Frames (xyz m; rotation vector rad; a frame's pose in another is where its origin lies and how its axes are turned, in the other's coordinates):
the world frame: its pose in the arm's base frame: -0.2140 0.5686 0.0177 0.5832 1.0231 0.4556
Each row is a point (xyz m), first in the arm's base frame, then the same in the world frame.
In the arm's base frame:
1: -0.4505 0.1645 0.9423
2: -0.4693 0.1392 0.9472
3: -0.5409 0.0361 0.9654
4: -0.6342 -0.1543 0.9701
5: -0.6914 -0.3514 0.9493
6: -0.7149 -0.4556 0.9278
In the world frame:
1: -0.9577 0.3075 0.2497
2: -0.9847 0.2930 0.2409
3: -1.0913 0.2322 0.2089
4: -1.2517 0.0982 0.1729
5: -1.3830 -0.0604 0.1605
6: -1.4425 -0.1515 0.1558

